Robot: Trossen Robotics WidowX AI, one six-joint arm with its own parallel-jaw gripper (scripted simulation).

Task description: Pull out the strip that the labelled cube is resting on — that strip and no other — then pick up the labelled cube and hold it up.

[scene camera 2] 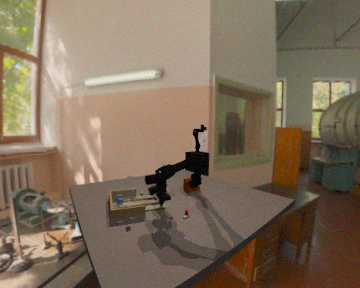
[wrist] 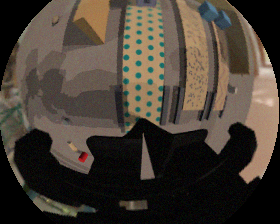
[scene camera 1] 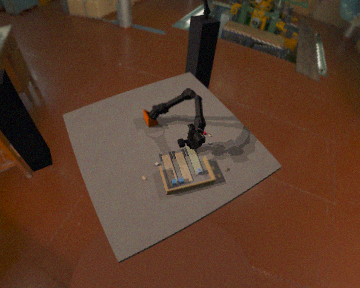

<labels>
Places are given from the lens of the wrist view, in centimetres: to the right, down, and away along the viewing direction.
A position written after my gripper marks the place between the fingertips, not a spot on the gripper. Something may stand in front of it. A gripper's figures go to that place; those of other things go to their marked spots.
my gripper (wrist: 142, 121): 0, 2, 10
speckled tan strip (wrist: 195, 47): 9, -10, 7
</labels>
